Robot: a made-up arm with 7 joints.
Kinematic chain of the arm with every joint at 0, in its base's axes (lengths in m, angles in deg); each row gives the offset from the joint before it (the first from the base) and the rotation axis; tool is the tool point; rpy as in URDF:
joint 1: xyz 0 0 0.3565 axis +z
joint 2: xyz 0 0 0 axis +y
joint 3: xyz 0 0 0.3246 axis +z
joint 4: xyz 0.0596 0 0 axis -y
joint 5: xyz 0.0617 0 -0.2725 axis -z
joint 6: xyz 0 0 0 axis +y
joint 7: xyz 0.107 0 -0.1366 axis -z
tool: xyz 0 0 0 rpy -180 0 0
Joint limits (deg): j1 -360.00..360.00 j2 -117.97..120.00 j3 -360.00..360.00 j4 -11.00..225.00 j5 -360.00..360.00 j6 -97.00..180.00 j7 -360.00..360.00
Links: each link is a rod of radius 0.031 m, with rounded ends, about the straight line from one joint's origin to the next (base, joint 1, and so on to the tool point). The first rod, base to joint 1, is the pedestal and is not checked.
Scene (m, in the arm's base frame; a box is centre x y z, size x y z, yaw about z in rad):
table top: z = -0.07
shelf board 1: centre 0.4 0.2 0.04 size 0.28 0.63 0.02 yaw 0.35
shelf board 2: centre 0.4 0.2 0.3 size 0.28 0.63 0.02 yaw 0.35
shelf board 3: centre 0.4 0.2 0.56 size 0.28 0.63 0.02 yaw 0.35
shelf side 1: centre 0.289 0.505 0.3 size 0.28 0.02 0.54 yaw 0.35
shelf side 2: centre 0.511 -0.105 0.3 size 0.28 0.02 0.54 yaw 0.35
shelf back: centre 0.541 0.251 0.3 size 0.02 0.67 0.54 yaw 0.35
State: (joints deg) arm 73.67 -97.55 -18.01 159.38 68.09 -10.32 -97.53
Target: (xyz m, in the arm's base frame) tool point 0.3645 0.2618 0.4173
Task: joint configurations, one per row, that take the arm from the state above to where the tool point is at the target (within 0.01 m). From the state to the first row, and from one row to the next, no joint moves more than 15 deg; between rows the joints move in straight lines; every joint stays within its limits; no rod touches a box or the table.
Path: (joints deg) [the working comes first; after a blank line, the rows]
Joints at the target: -66.89 -96.54 80.38 50.87 67.74 39.03 -97.53
Straight joint move there: touches shelf board 3, shelf side 1.

1: 64.58 -98.64 -9.10 144.88 67.46 -4.09 -97.53
2: 55.48 -99.72 -0.19 130.39 66.84 2.13 -97.53
3: 46.39 -100.81 8.72 115.89 66.21 8.36 -97.53
4: 37.29 -101.90 17.63 101.39 65.59 14.58 -97.53
5: 28.20 -102.98 26.53 86.89 64.96 20.81 -97.53
6: 19.11 -104.07 35.44 72.40 64.34 27.04 -97.53
7: 10.01 -105.16 44.35 57.90 63.71 33.26 -97.53
8: 0.92 -106.24 53.26 43.40 63.08 39.49 -97.53
9: -8.18 -107.33 62.17 28.90 62.46 45.71 -97.53
10: -17.27 -108.42 71.08 14.41 61.83 51.94 -97.53
11: -29.67 -105.45 73.40 23.52 63.31 48.71 -97.53
12: -42.08 -102.48 75.73 32.64 64.79 45.48 -97.53
13: -54.48 -99.51 78.05 41.75 66.26 42.26 -97.53
14: -66.89 -96.54 80.38 50.87 67.74 39.03 -97.53

